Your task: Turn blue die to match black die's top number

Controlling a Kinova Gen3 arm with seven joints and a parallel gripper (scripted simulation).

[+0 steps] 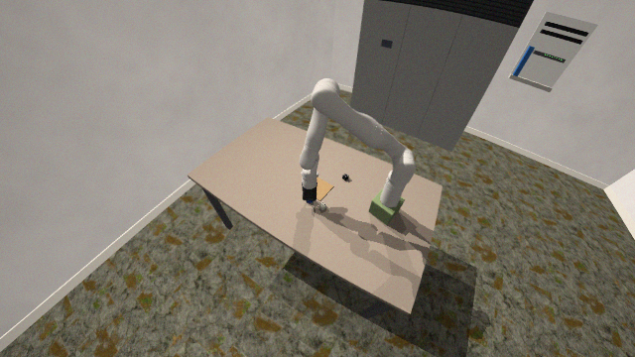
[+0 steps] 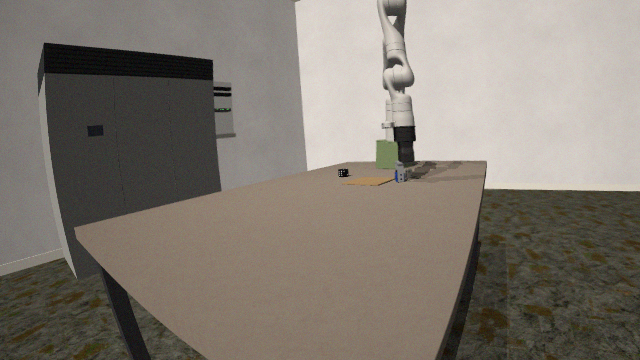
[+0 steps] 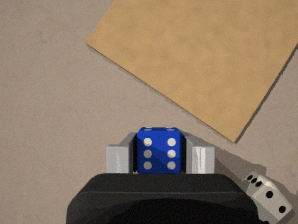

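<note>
My gripper is now 11 cm to the left of the tan mat and 2 cm above it. The rest, counted from my hand: white die 9 cm behind, 1 cm to the left; black die 12 cm behind, 26 cm to the right; blue die right at my hand.
</note>
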